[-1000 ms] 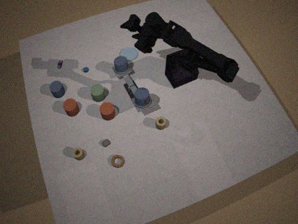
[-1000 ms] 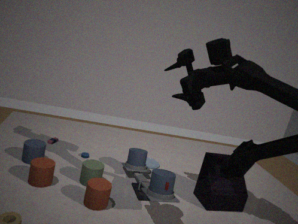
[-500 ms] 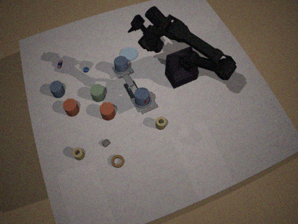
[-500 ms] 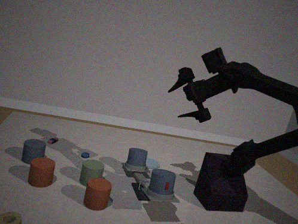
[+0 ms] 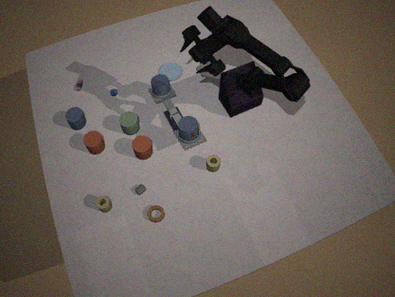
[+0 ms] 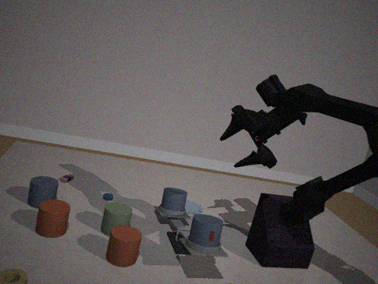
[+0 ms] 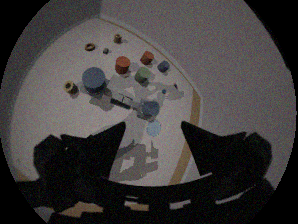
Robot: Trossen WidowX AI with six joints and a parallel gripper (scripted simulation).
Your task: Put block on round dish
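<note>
My gripper tip is 21 cm above the grey block, 10 cm short of it and 7 cm to the left of it. From my gripper tip the other things lie so: blue disc (29 cm ahead, 25 cm below, 14 cm to the right); then pale blue round dish (25 cm below, 18 cm to the right, 3 cm ahead); then balance (22 cm below, 7 cm ahead, 6 cm to the left).
</note>
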